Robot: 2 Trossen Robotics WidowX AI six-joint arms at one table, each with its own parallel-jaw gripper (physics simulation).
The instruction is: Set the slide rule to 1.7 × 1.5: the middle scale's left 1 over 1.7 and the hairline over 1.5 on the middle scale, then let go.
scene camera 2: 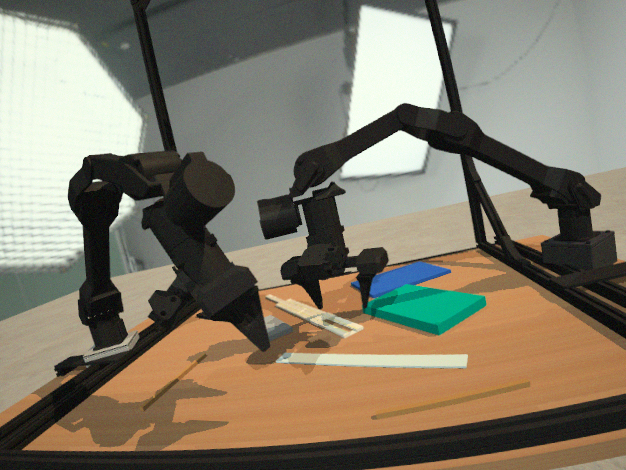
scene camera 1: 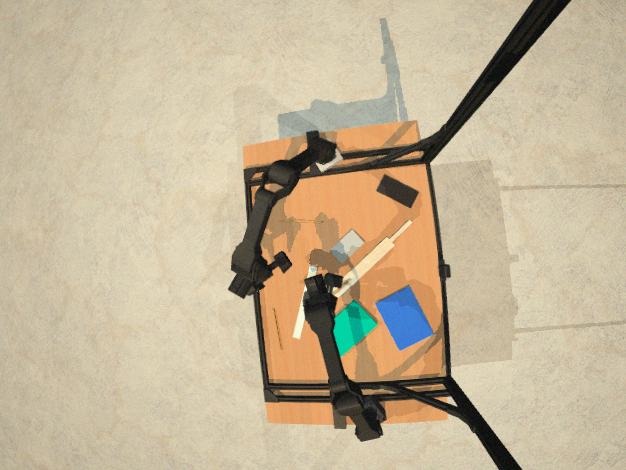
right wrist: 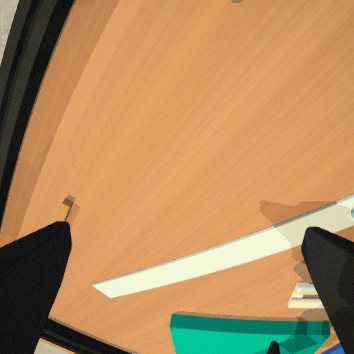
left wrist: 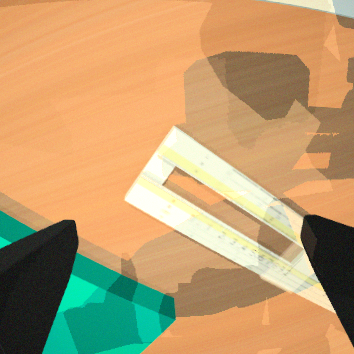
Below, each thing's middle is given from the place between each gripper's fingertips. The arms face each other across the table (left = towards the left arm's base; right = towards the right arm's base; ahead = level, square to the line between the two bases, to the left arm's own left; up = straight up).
Scene:
Right now the green block (scene camera 2: 432, 310) is 24 cm to the left of my right hand, 23 cm behind it and 8 cm below it. Round my right hand: blue block (scene camera 1: 401, 312) 45 cm behind, 24 cm to the left, 9 cm below; then black block (scene camera 1: 389, 187) 51 cm behind, 25 cm to the right, 9 cm below; then cream slide rule (scene camera 2: 315, 316) 36 cm behind, 9 cm below, 1 cm to the right.
The green block lies 30 mm behind my left hand, 140 mm to the left of it and 40 mm below it. The rest, counted from my left hand: blue block 250 mm behind, 140 mm to the left, 40 mm below; then black block 310 mm behind, 350 mm to the right, 40 mm below; then cream slide rule 160 mm behind, 100 mm to the right, 40 mm below.

